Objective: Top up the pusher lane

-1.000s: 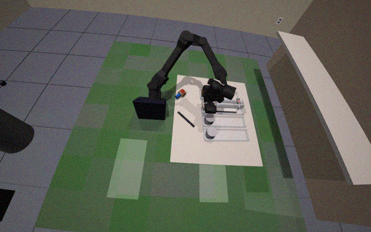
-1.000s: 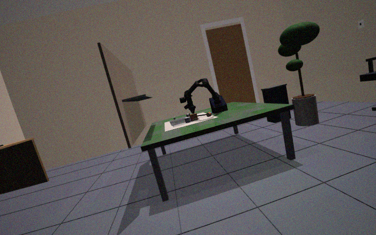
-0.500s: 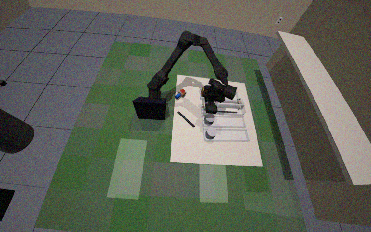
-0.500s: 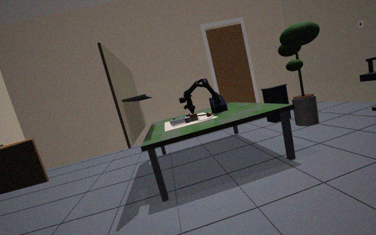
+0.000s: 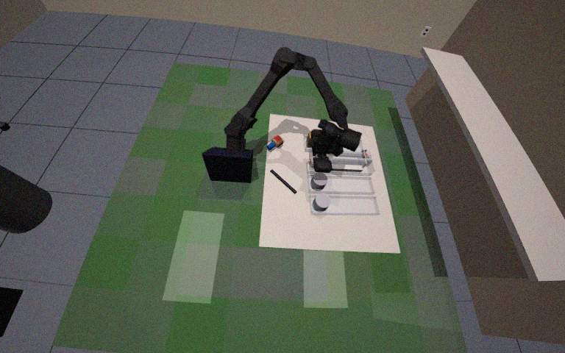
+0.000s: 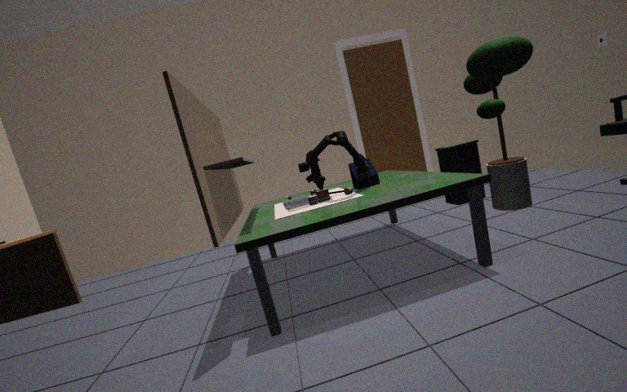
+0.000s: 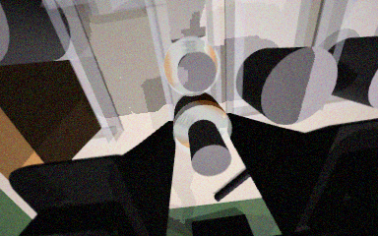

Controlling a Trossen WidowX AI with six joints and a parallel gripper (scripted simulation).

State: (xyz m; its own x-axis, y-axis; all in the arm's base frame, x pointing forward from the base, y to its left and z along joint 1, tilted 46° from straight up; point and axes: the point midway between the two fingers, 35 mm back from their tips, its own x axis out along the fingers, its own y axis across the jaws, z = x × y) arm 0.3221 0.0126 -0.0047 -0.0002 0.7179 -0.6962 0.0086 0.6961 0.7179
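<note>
Right now my gripper tip is 20 mm short of the brown box, 130 mm to the right of it and 20 mm above it. Round my gripper tip: red-and-blue jar 170 mm behind, 110 mm to the left, 30 mm below; sprung lane 150 mm ahead, 30 mm to the left, 30 mm below; black stick 130 mm behind, 70 mm to the right, 50 mm below.
</note>
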